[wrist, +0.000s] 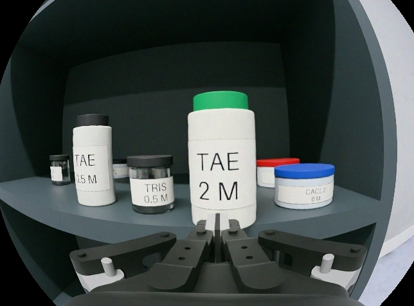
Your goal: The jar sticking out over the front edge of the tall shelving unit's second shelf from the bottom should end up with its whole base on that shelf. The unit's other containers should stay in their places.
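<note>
A white jar with a green lid, labelled TAE 2 M, stands upright at the front edge of the shelf, a little right of the middle of the wrist view. The lower part of the jar reaches down over the line of the front edge. My gripper is shut and empty. Its fingertips are right in front of the jar's lower part and cover a bit of its bottom; whether they touch it I cannot tell.
Left of the jar stand a TRIS 0.5 M jar, a white TAE 0.5 M jar, a small dark-lidded jar and another behind. Right are a blue-lidded CACL2 jar and a red-lidded jar. The unit's side wall is at the right.
</note>
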